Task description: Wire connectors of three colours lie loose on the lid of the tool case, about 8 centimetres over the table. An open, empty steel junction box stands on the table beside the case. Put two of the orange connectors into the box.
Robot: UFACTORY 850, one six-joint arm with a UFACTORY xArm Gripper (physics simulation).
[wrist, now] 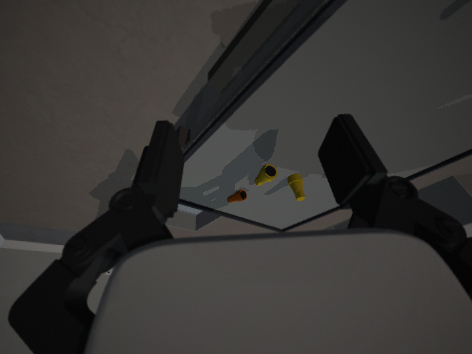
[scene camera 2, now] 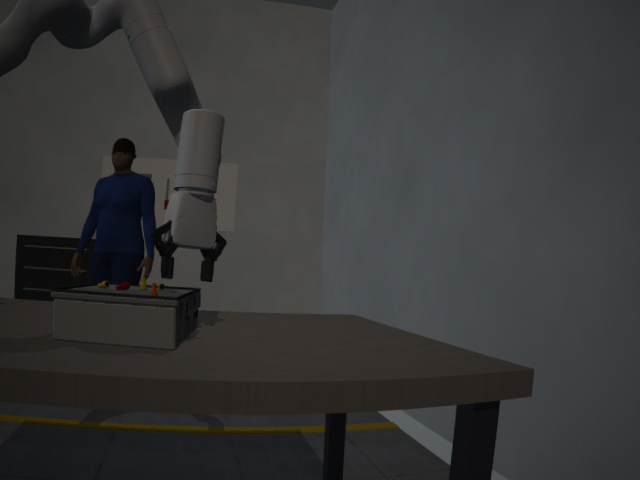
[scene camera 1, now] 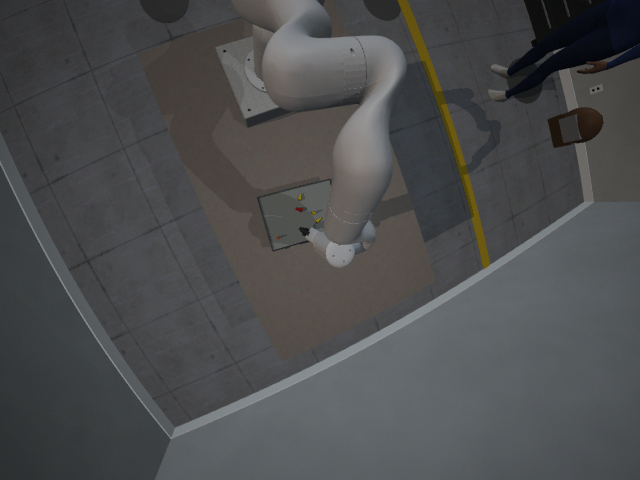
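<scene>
My gripper (scene camera 1: 303, 232) (scene camera 2: 187, 279) (wrist: 252, 137) is open and empty, above the latch side of the grey tool case lid (scene camera 1: 276, 219) (scene camera 2: 87, 290) (wrist: 400, 75). One orange connector (scene camera 1: 278, 237) (scene camera 2: 154, 289) is near a lid corner. Another orange connector (wrist: 237, 196) lies near the far corner in the wrist view, beside a yellow connector (wrist: 266, 174) and a second yellow connector (wrist: 296, 187). A red connector (scene camera 1: 299, 209) (scene camera 2: 123, 285) lies mid-lid. Part of what looks like the steel junction box (wrist: 186, 219) shows past the lid edge; the arm hides it in scene camera 1.
The case stands on the brown table (scene camera 1: 336, 310) (scene camera 2: 310, 351). The robot's base plate (scene camera 1: 233, 72) is at the table's rear. The arm (scene camera 1: 356, 170) reaches over the case's right part. A person (scene camera 1: 558, 56) (scene camera 2: 121, 211) stands beyond the table.
</scene>
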